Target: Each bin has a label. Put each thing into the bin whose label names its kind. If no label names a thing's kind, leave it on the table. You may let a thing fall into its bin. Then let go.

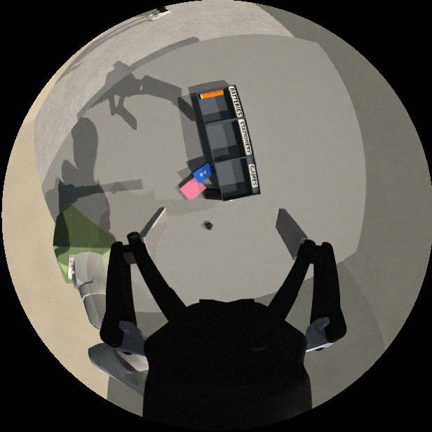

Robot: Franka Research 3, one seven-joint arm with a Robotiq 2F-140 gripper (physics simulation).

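Note:
A black three-part bin tray stands upper middle, with the labels BATTERIES, STATIONERY and GAMES. An orange cylindrical battery lies in the BATTERIES bin, along its far wall. The STATIONERY and GAMES bins show bare floors. Left of the GAMES bin, a blue piece with white marks touches or overlaps a pink block. A black item lies against the GAMES bin's left side, partly lost in shadow. A small dark round thing lies nearer. My gripper is wide open and empty, above the table.
The grey table extends around the bins. A green surface and pale grey robot arm parts show at the lower left. Arm shadows fall across the table's left side. The table's far edge curves along the top.

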